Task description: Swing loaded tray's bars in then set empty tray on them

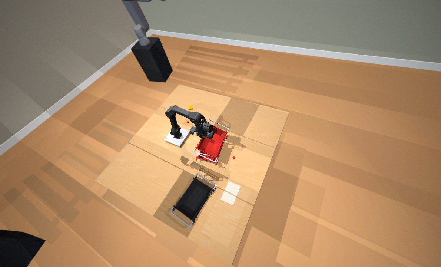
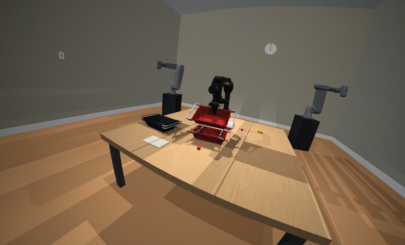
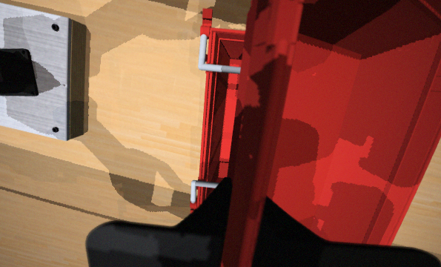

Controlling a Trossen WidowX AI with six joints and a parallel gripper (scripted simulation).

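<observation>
Now: the red tray 7 cm ahead of my gripper tip and 1 cm to the right of it. The rest, counted from my gripper tip: yellow disc (45 cm to the left, 33 cm behind, 17 cm below); then white card (32 cm to the right, 28 cm ahead, 18 cm below).
</observation>
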